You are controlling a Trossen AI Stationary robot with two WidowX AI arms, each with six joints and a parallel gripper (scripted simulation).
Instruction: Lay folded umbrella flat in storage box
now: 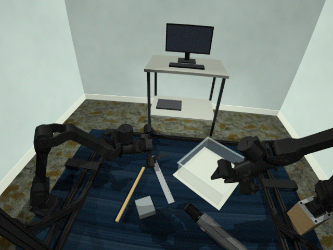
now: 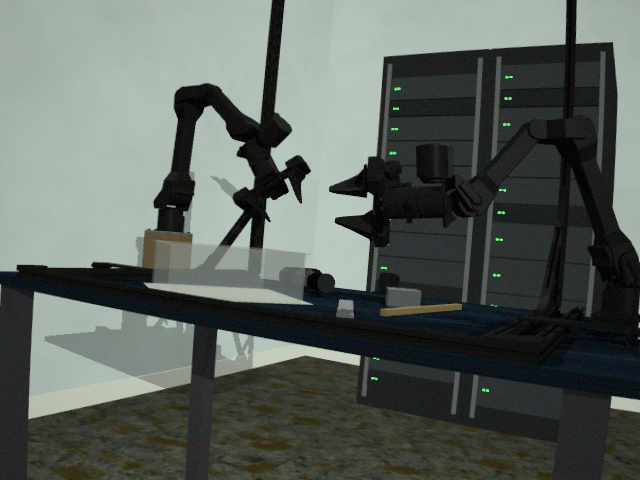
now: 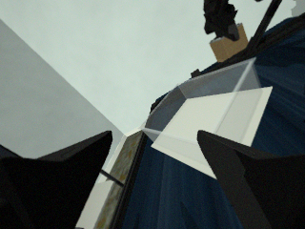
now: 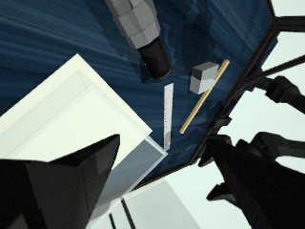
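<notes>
Now: the folded umbrella 12 cm behind my right hand, 2 cm to the left of it and 18 cm below it. Also, from my right hand: clear storage box: 18 cm ahead, 1 cm to the right, 16 cm below; then grey block: 4 cm behind, 30 cm to the left, 19 cm below; then metal ruler: 14 cm ahead, 24 cm to the left, 21 cm below.
</notes>
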